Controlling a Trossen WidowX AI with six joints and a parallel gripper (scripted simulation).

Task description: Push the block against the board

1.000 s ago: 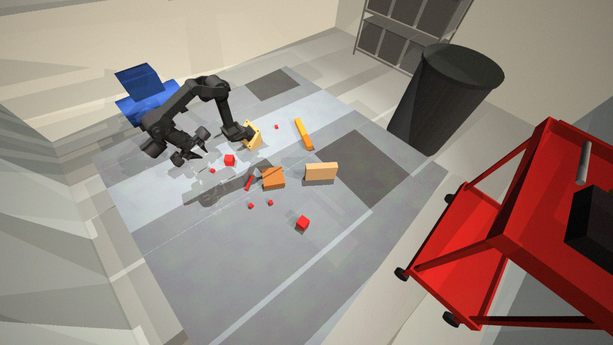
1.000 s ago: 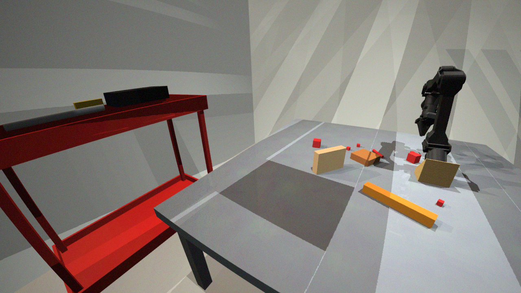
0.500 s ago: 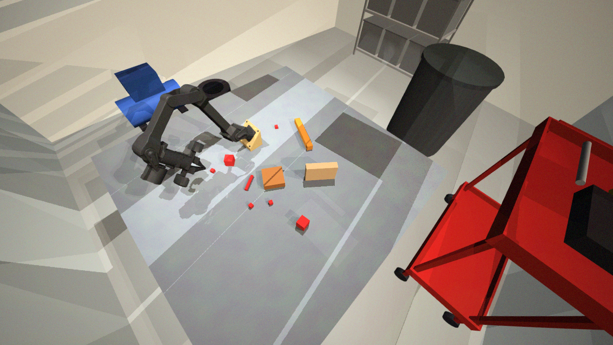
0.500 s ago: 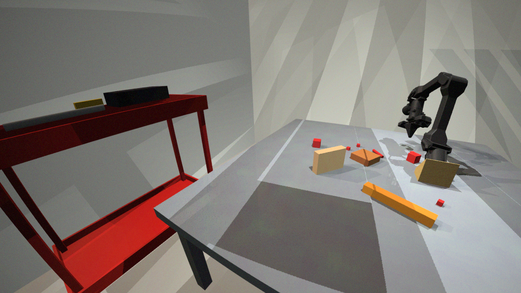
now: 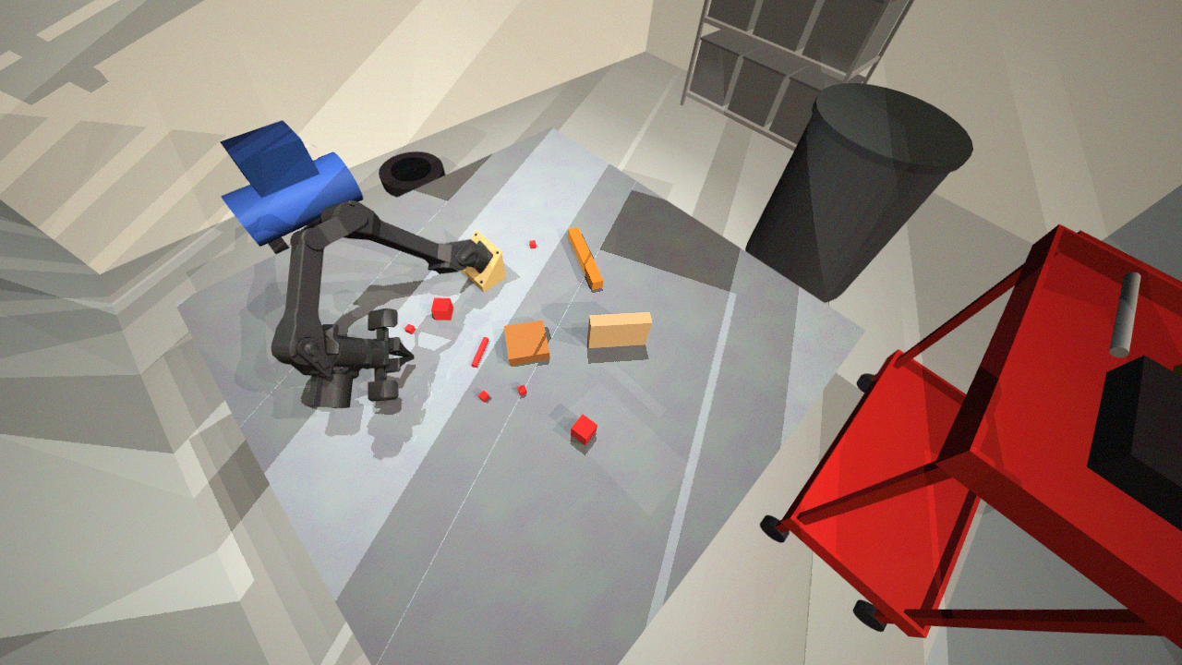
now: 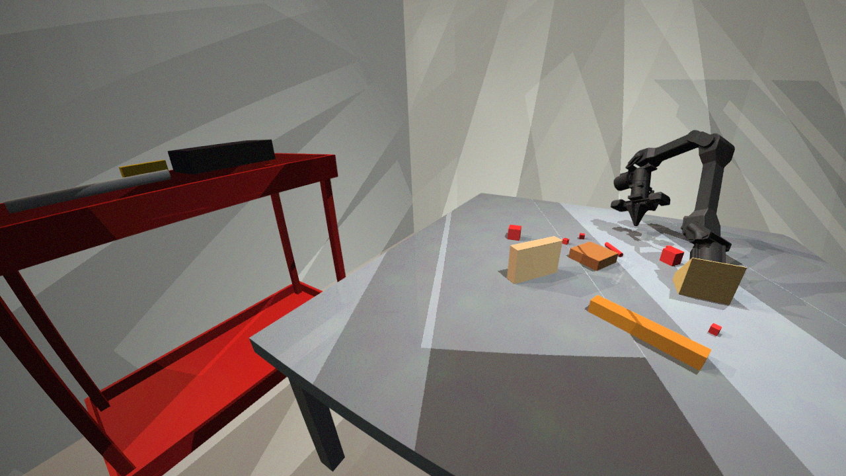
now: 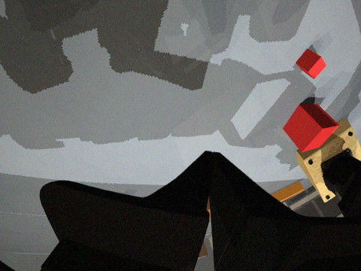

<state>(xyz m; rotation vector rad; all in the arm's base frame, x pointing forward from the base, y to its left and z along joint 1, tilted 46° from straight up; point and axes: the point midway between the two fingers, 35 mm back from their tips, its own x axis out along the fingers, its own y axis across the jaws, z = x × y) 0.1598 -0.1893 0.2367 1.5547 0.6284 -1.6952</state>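
My gripper tip is now 420 mm to the right of the board, 240 mm short of it and 10 mm above it. From my gripper tip the other things lie so: red stick 130 mm to the left, 50 mm below, 50 mm ahead; orange bar 540 mm to the left, 40 mm below, 30 mm behind; square block 240 mm to the left, 110 mm ahead, 40 mm below.
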